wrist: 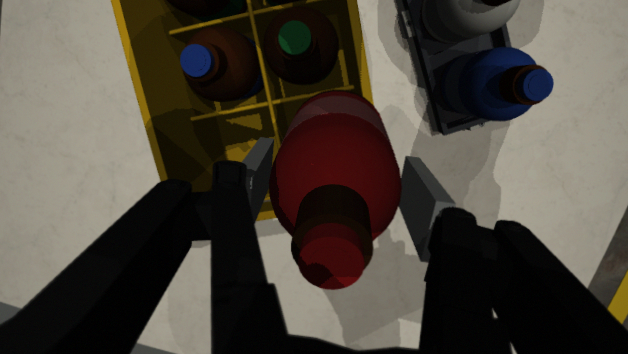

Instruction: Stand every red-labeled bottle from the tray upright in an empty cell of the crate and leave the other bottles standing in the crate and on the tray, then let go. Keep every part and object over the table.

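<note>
A blue bottle and a blue-capped bottle are here in my sight, and so is my gripper.
</note>
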